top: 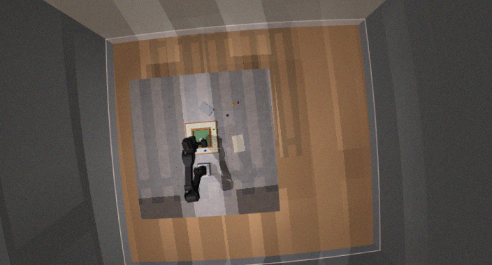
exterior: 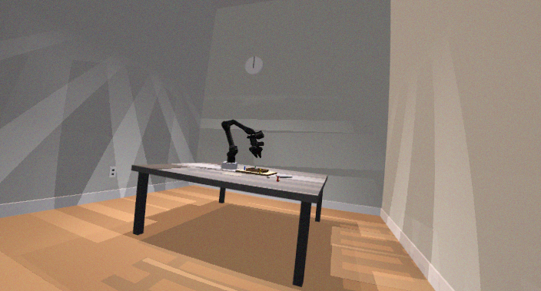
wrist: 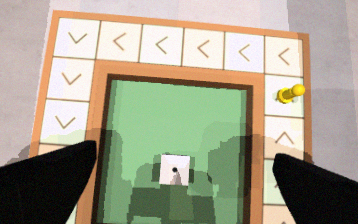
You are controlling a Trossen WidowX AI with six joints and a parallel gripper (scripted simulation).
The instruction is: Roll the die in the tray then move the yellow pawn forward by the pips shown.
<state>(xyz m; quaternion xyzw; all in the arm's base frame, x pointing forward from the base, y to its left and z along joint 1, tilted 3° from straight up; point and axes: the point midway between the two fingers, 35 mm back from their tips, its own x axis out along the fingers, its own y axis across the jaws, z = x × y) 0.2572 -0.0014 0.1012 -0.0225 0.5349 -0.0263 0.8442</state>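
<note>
The yellow pawn is 6 cm ahead of my gripper tip, 11 cm to the right of it and 10 cm below it. From my gripper tip the other things lie so: blue pawn: 12 cm behind, 2 cm to the right, 10 cm below; then white die: 2 cm behind, 10 cm below; then green tray: 12 cm below.
</note>
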